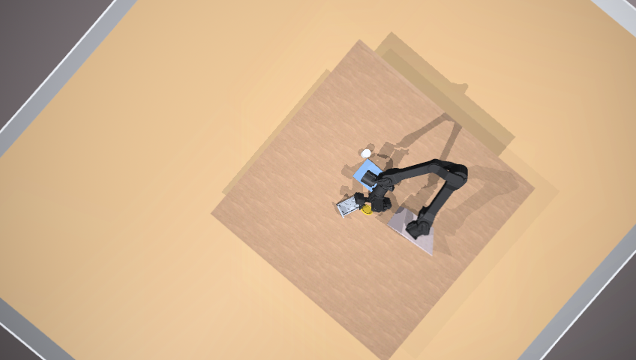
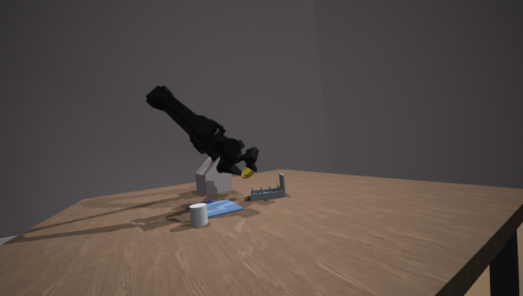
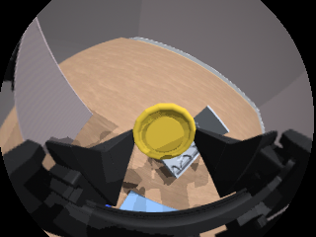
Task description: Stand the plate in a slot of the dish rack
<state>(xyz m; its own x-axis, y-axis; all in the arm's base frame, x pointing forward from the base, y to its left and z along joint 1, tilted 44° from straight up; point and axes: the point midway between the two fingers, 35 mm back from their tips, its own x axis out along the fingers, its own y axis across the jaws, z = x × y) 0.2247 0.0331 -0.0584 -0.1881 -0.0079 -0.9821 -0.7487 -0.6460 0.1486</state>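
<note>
Right now my gripper tip is 70 mm above the grey dish rack, 60 mm short of it and 40 mm to the right of it. Also, from my gripper tip: yellow plate: 10 mm above; blue mat: 160 mm to the right, 100 mm ahead, 90 mm below; blue utensil: 190 mm to the right, 90 mm below.
</note>
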